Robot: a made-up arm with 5 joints.
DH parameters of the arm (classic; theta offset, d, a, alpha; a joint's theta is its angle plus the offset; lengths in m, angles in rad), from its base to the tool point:
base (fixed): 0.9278 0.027 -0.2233 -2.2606
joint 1: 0 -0.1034 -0.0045 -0.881
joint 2: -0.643 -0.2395 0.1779 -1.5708
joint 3: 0 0.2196 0.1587 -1.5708
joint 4: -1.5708 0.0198 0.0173 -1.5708
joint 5: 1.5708 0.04 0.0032 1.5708
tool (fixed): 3.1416 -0.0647 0 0
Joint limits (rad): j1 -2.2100..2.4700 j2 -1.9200..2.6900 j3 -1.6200..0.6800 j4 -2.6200..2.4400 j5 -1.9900..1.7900
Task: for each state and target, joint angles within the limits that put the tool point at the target. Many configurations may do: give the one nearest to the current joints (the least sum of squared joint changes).
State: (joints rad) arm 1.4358 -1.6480 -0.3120 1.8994 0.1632
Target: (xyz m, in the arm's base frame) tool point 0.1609 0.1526 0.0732
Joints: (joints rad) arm 1.2218 -1.1070 0.2096 1.8882 0.2792
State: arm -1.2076 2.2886 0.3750 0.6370 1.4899
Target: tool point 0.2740 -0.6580 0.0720
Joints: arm -1.5342 2.6900 0.1377 0.5431 1.5954
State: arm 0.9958 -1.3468 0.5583 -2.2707 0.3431
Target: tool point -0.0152 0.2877 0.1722
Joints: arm 0.9626 -1.4615 0.1109 -2.3500 0.1667
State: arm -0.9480 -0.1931 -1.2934 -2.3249 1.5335
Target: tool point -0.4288 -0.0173 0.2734
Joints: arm -0.5361 -1.1839 -0.9167 -1.8641 1.0715
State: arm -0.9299 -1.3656 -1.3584 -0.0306 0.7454
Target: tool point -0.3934 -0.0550 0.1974
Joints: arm -0.6666 -1.0624 -1.1700 -0.1030 0.8633
